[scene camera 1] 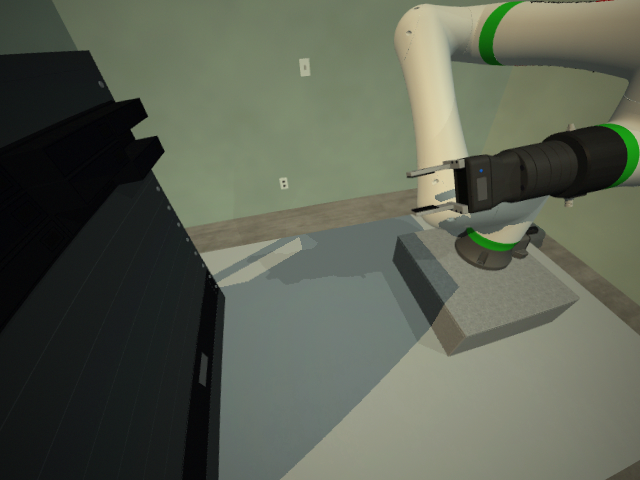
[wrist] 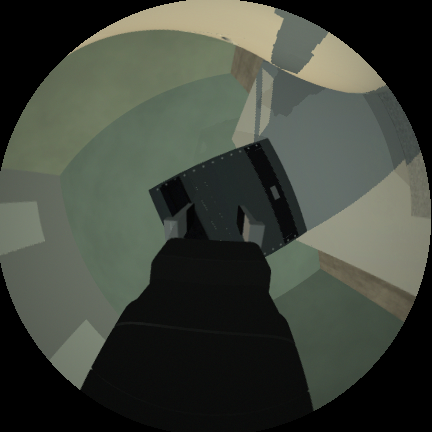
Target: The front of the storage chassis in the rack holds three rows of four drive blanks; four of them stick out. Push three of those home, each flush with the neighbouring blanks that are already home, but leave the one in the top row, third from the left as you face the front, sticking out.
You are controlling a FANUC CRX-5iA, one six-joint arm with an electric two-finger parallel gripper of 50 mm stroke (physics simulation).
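Frame: origin at the arm's base, x left, y ahead, z down, level; metres.
Where they show: gripper, fingertip midpoint: [scene camera 1: 411,194] [wrist: 215,212]; arm's base at its link origin: [scene camera 1: 481,250].
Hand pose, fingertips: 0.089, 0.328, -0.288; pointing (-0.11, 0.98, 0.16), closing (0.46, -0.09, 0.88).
Things, the pixels of their top centre, and the offset from my fingertips, as dx, dy, dz. "spot": a spot on its surface instead. Level surfaces: height alone.
- storage chassis at a spot on its surface: [wrist: 173,195] spot: -0.092, +0.411, -0.116
- floor at its surface level: dz +0.403
- dark strip with a pale label, surface spot: [scene camera 1: 203,369] [wrist: 274,192] spot: +0.079, +0.415, +0.291
The rack [scene camera 1: 118,268] [wrist: 222,177] is dark and stands at the left in the scene view and beyond the fingers in the wrist view. The storage chassis [wrist: 173,195] shows as a near-black band across the rack front. In the scene view, two dark blocks stick out from it, an upper one [scene camera 1: 133,111] and a lower one [scene camera 1: 147,157]. Shadow and the steep angle hide the individual drive blanks, so I cannot tell their rows or columns. My gripper [scene camera 1: 411,192] [wrist: 215,212] is open and empty, well away from the rack front, with its fingers towards it.
The robot's grey base block [scene camera 1: 506,284] stands on the floor [scene camera 1: 310,330] at the right of the scene view. A green wall [scene camera 1: 232,103] with a switch plate [scene camera 1: 304,67] and an outlet [scene camera 1: 283,183] is behind. A dark strip with a pale label [scene camera 1: 203,369] [wrist: 275,192] is low on the rack.
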